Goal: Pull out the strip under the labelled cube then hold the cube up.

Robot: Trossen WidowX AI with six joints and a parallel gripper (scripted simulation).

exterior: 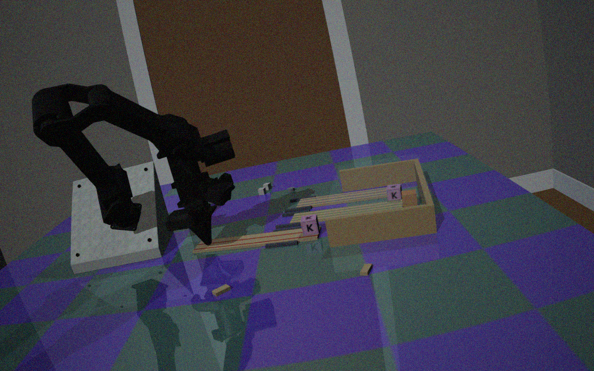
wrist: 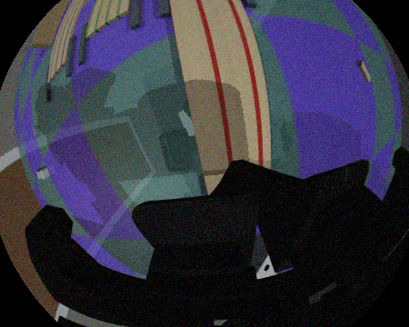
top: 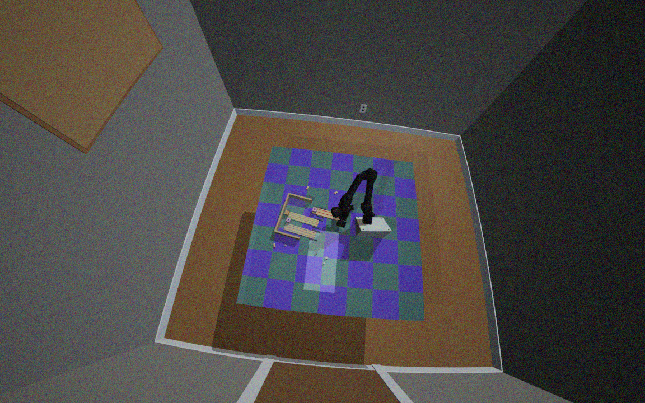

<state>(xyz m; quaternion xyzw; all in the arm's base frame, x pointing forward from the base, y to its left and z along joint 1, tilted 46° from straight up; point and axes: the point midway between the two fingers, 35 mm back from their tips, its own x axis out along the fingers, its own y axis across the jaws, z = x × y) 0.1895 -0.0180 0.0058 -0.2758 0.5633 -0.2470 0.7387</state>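
Right now the strip is 100 mm ahead of my gripper tip and 10 mm to the right of it.
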